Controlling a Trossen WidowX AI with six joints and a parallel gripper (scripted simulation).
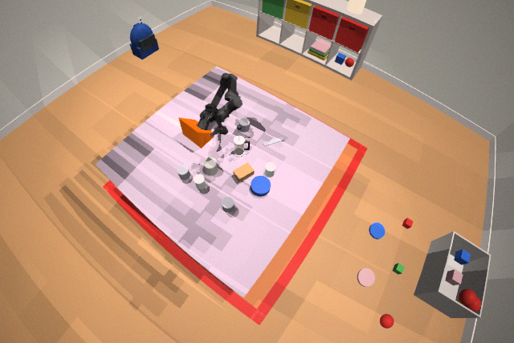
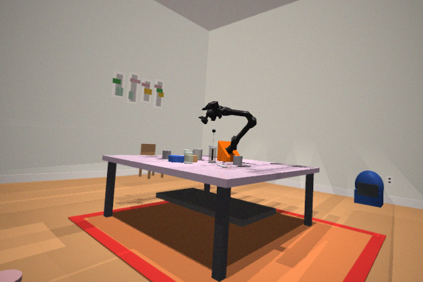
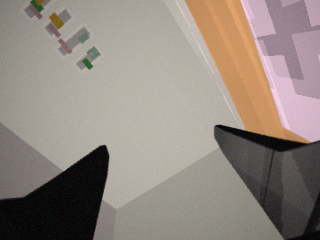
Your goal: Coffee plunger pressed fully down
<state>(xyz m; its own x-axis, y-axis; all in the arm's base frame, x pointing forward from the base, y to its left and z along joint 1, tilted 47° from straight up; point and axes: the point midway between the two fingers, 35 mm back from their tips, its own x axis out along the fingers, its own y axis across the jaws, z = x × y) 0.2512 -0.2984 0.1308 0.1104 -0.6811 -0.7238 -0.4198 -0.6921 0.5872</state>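
The coffee press lies 280 mm below my gripper tip, 220 mm to the left of it and 40 mm ahead of it. Also, from my gripper tip: blue disc (390 mm below, 300 mm ahead, 100 mm to the left); white flat strip (430 mm to the left, 410 mm below, 150 mm ahead); tan block (380 mm below, 160 mm ahead, 100 mm to the left).
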